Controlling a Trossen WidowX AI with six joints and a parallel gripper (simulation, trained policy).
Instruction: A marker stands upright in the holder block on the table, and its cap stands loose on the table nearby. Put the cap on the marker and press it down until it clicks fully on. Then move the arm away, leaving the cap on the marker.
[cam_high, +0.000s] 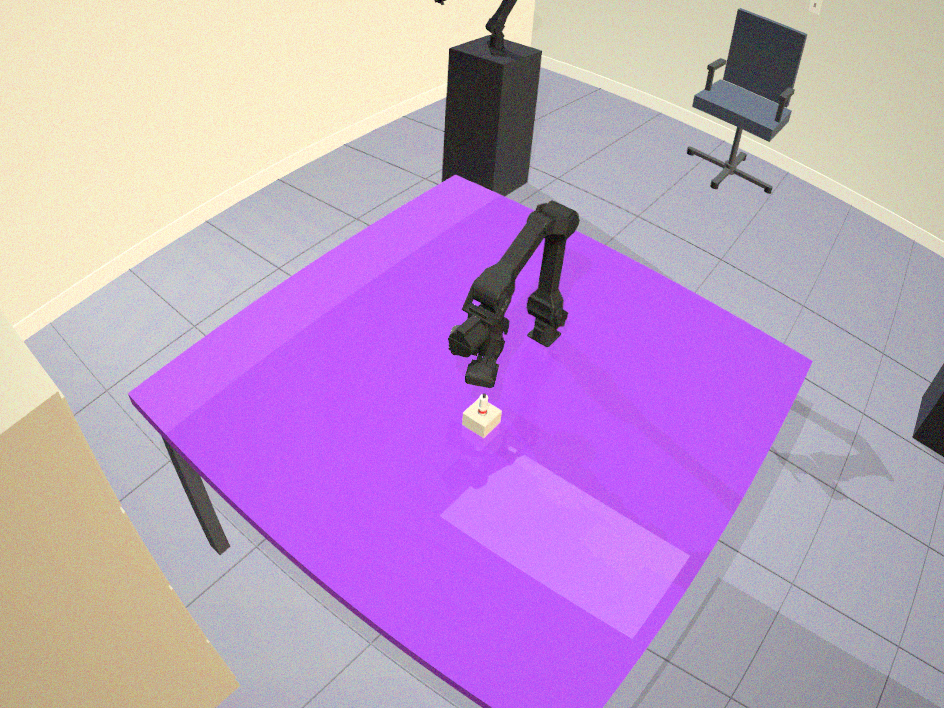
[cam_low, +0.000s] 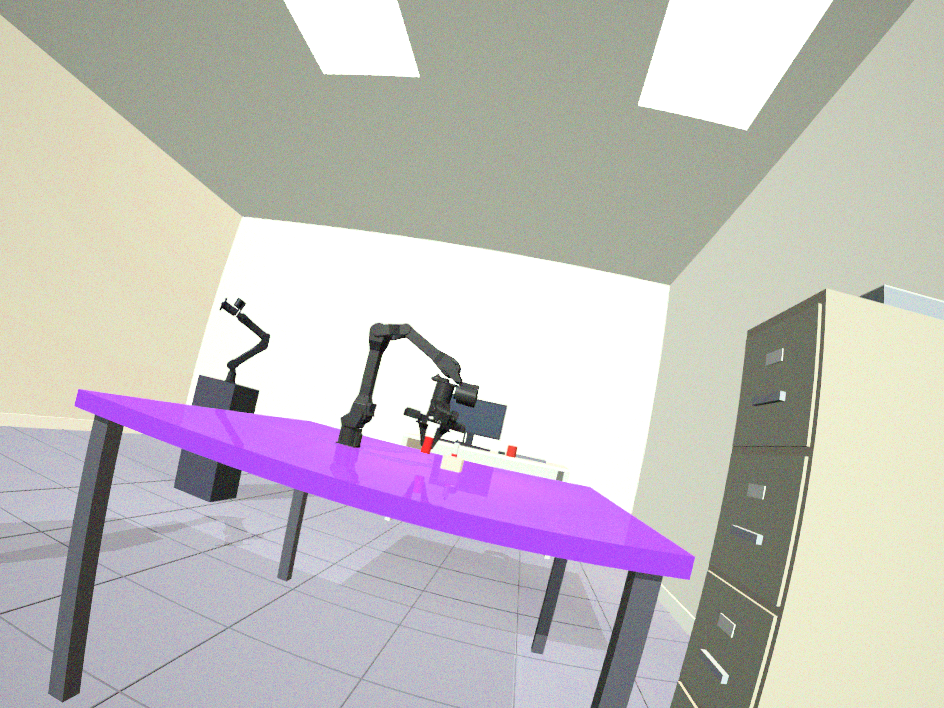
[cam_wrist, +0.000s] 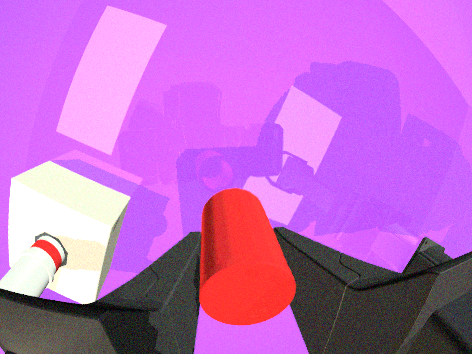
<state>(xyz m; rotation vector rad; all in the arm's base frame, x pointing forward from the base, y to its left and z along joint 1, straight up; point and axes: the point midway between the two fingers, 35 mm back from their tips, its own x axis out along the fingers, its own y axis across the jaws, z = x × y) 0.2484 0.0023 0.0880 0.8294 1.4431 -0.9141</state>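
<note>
Right now my gripper tip is 80 mm short of the cream holder block, 50 mm to the right of it and 30 mm above it. Also, from my gripper tip: red cap: 10 mm above.
</note>
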